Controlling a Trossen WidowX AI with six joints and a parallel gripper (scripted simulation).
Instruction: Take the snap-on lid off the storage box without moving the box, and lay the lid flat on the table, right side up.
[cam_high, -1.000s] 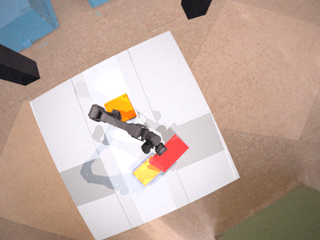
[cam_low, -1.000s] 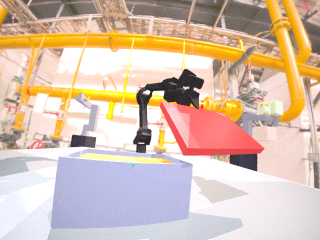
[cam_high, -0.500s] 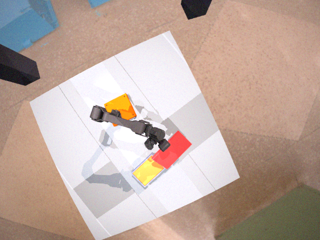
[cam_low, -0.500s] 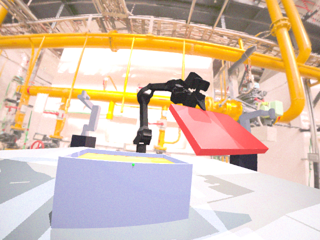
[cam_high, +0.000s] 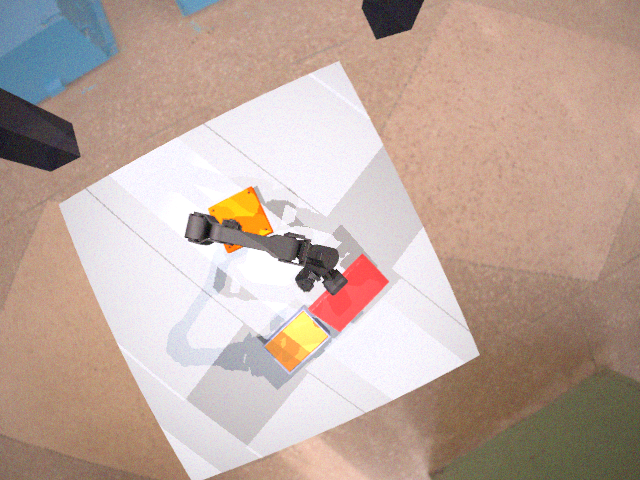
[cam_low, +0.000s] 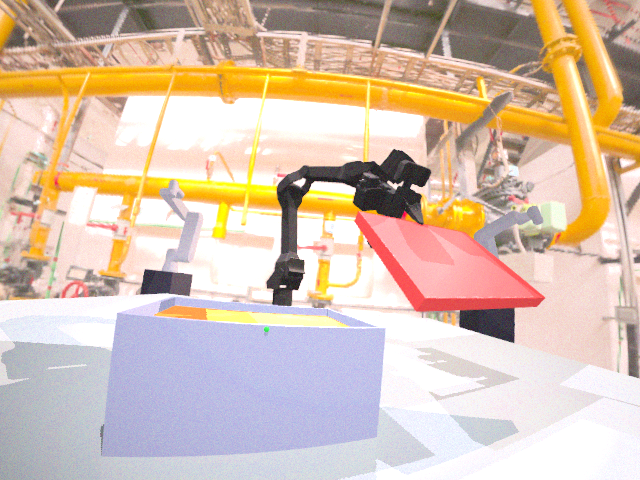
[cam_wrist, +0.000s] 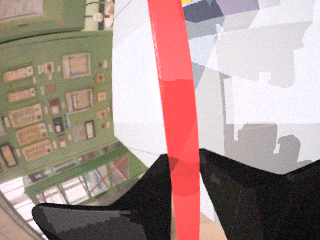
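The lid lies 60 mm ahead of my gripper tip, 50 mm below it and 30 mm to the left of it. From my gripper tip the other things lie so: storage box: 210 mm to the right, 190 mm below, 160 mm ahead.
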